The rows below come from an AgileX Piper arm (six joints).
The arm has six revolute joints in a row. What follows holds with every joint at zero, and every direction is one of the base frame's. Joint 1 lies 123 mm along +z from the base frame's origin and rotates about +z. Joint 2 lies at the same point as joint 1 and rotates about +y. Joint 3 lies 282.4 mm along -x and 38.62 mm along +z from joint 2 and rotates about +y. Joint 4 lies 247.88 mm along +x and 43.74 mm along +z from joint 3 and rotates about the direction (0.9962, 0, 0.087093). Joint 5 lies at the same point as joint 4 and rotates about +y. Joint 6 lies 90.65 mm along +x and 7.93 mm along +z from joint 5 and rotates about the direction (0.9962, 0, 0.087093). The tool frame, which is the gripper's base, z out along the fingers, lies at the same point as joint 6; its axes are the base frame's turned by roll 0, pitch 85.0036 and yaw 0 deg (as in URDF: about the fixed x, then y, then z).
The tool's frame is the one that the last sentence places.
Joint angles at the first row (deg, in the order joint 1, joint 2, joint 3, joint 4, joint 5, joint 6):
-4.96 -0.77 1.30 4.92 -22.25 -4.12
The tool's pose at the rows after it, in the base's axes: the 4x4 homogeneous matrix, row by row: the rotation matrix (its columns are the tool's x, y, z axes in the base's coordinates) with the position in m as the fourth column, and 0 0 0 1 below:
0.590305, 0.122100, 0.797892, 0.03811; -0.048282, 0.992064, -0.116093, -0.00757; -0.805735, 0.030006, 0.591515, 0.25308; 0, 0, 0, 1
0.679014, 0.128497, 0.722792, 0.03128; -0.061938, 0.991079, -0.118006, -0.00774; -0.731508, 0.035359, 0.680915, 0.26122; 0, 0, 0, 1
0.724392, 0.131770, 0.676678, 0.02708; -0.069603, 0.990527, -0.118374, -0.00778; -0.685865, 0.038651, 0.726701, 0.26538; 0, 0, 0, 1
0.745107, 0.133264, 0.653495, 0.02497; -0.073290, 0.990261, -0.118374, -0.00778; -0.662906, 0.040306, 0.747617, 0.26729; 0, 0, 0, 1
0.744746, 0.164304, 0.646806, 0.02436; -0.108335, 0.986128, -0.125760, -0.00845; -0.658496, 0.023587, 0.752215, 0.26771; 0, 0, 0, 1
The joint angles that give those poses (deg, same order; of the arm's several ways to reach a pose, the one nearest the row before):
-4.96 -0.77 1.30 5.06 -31.94 -4.13
-4.97 -0.77 1.30 5.05 -38.64 -4.11
-4.96 -0.77 1.30 5.06 -42.36 -4.13
-4.96 -0.77 1.30 5.06 -44.15 -4.13
-4.96 -0.77 1.30 5.67 -44.61 -6.54

